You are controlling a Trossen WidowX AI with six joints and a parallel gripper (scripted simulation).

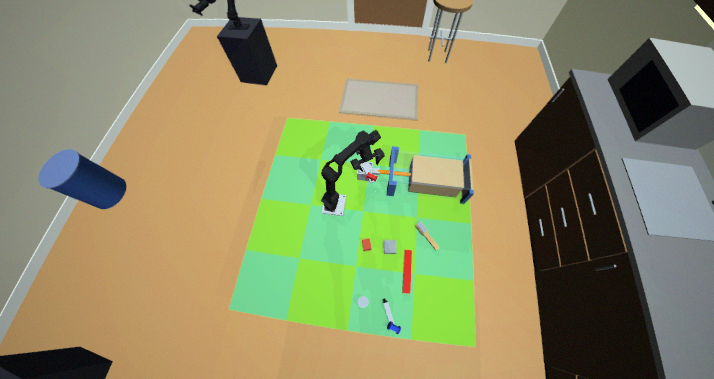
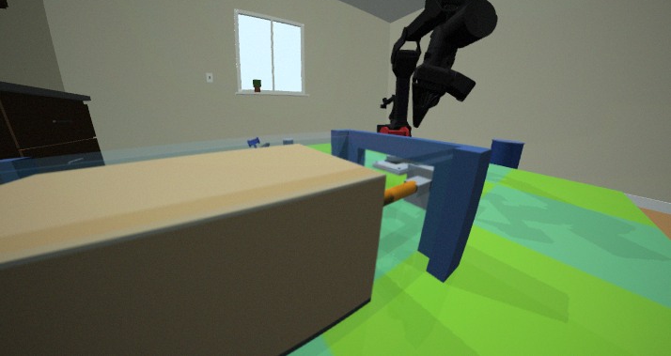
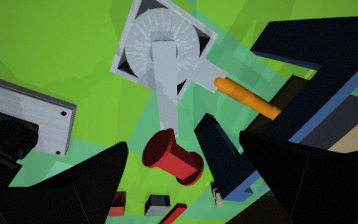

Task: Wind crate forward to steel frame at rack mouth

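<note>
The red knob lies 2 cm ahead of my gripper tip, 4 cm to the right of it and 4 cm below it. From my gripper tip the other things lie so: blue steel frame 12 cm ahead, 5 cm to the left, 7 cm below; grey winch 5 cm behind, 3 cm to the left, 14 cm below; red-knobbed crank handle 1 cm to the right, 7 cm below.
</note>
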